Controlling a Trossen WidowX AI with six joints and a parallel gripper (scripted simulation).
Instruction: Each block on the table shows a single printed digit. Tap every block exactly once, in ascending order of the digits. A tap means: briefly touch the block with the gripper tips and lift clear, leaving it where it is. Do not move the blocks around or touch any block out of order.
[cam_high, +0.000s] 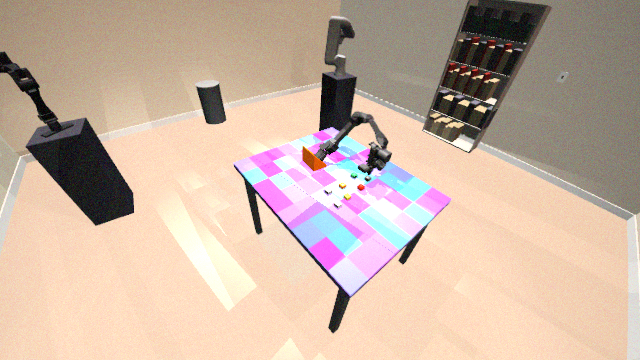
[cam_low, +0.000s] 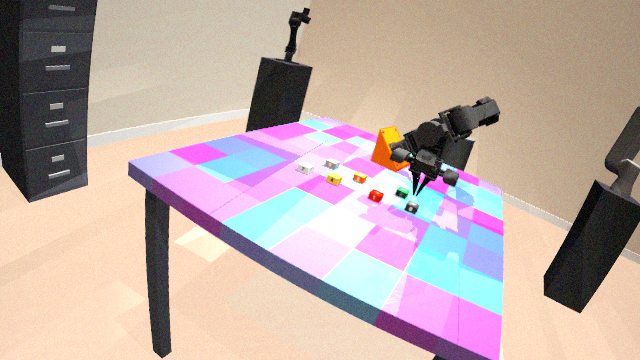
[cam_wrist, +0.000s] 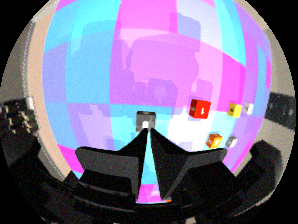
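The dark grey block lies 3 cm below my gripper tip. The rest, counted from my gripper tip: green block: 7 cm behind, 5 cm to the right, 3 cm below; then red block: 9 cm to the right, 4 cm ahead, 3 cm below; then orange block: 18 cm to the right, 3 cm below, 3 cm behind.
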